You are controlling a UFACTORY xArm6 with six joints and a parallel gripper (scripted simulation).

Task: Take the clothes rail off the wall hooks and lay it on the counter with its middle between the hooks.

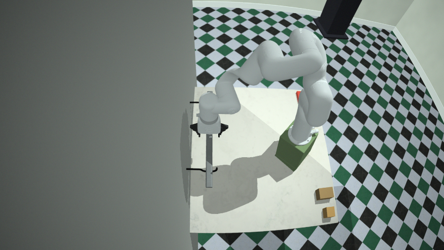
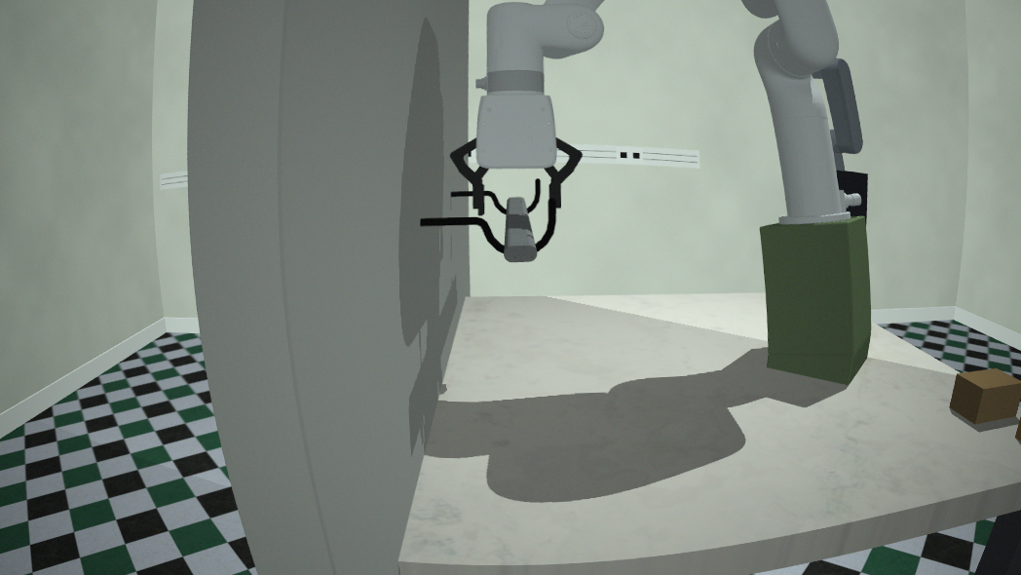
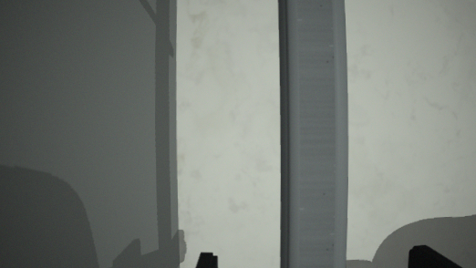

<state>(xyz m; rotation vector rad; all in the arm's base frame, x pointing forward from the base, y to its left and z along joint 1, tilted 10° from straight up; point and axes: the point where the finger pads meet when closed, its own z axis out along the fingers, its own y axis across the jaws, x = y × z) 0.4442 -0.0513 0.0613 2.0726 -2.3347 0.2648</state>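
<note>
The grey clothes rail lies 2 cm below my hand. The rest, counted from my hand: grey wall: 12 cm ahead, 1 cm to the right, 20 cm above; red object: 68 cm behind, 29 cm to the right, 21 cm below; blue object: 68 cm behind, 18 cm to the right, 20 cm below.
</note>
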